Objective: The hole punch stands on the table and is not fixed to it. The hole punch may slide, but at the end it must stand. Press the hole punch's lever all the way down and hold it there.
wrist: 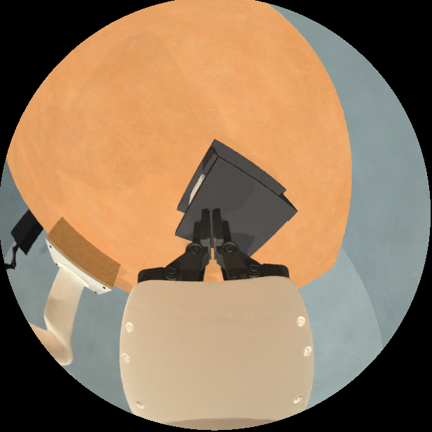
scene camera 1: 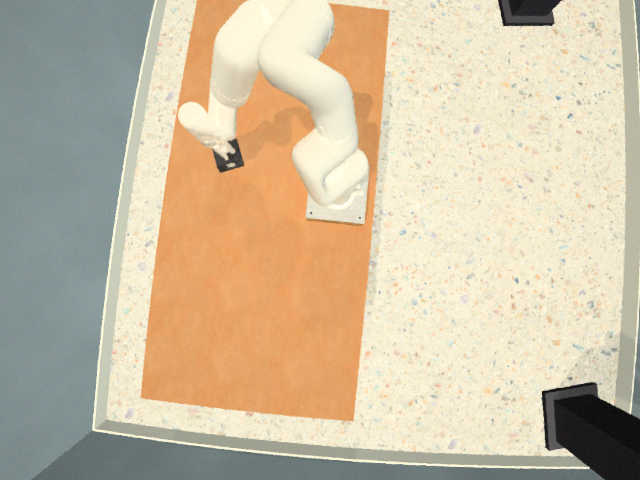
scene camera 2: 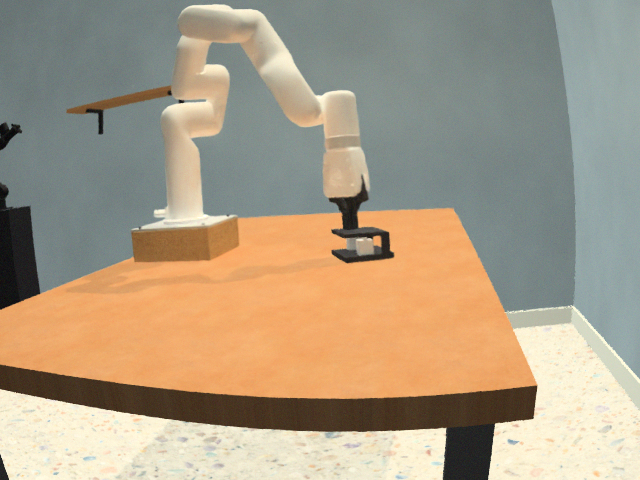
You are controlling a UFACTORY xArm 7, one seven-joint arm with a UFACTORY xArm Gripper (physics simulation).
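Seen in the pictures: gripper, fingertip midpoint: [scene camera 1: 228, 156] [scene camera 2: 351, 229]; arm's base, link origin: [scene camera 2: 186, 221].
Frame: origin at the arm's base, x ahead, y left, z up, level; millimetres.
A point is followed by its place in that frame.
Note:
The black hole punch [scene camera 1: 236, 156] @(y -191, x 377, z -25 mm) [scene camera 2: 387, 243] @(y -272, x 477, z -51 mm) stands upright on the orange table. Its lever [scene camera 2: 368, 230] @(y -234, x 442, z -27 mm) [wrist: 242, 192] is the flat dark top plate, which looks about level in scene camera 2. A gap shows between it and the base [scene camera 2: 351, 257] @(y -288, x 400, z -72 mm), with white parts in the gap. My gripper [scene camera 2: 350, 227] @(y -195, x 408, z -26 mm) [wrist: 211, 219] is shut and empty and points down. Its fingertips are at the top face of the lever and look to be touching it, near one edge in the wrist view. The exact contact is too small to tell.
The arm's base block [scene camera 1: 336, 214] @(y 79, x 12, z 0 mm) [scene camera 2: 170, 243] @(y -118, x -19, z -39 mm) [wrist: 82, 252] stands on the orange table [scene camera 1: 248, 310] @(y 421, x 396, z -83 mm) [scene camera 2: 289, 330] @(y -745, x 289, z -83 mm) [wrist: 125, 100], apart from the hole punch. A table edge runs near the hole punch's far side from the base. A wall shelf [scene camera 2: 124, 99] is behind the arm.

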